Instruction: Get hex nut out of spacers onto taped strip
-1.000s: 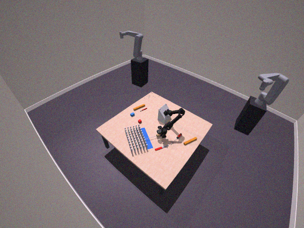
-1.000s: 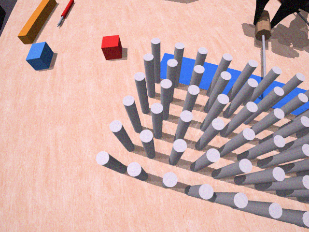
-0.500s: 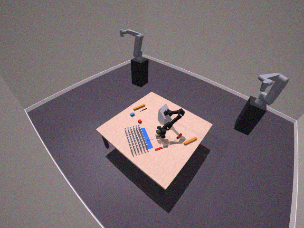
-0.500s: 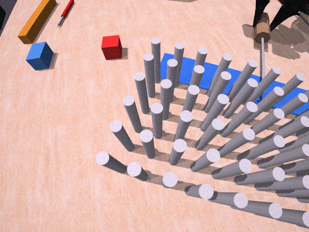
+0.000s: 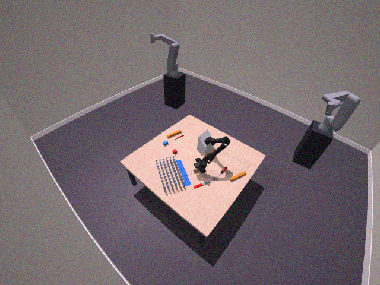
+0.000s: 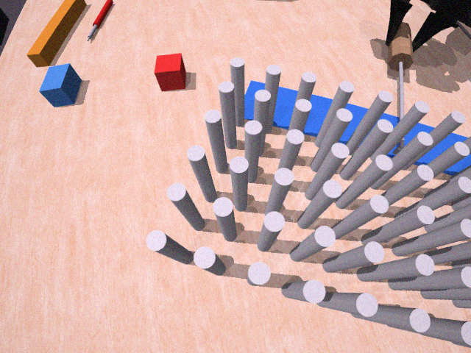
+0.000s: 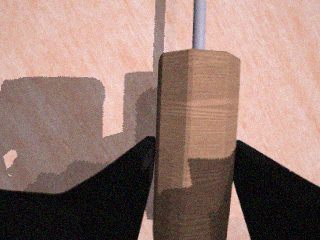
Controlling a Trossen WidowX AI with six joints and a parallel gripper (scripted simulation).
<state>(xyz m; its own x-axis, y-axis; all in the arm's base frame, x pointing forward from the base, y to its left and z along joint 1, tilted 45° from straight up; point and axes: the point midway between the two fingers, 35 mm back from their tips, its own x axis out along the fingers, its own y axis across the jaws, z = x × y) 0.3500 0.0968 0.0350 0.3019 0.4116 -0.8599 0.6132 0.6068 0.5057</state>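
Right now the blue taped strip is 130 mm to the right of my gripper tip, 110 mm ahead of it and 30 mm below it. Also, from my gripper tip: long tool 80 mm ahead, 60 mm to the right; hex nut 260 mm ahead, 190 mm to the right, 30 mm below; red cube 380 mm to the right, 80 mm behind, 10 mm below.
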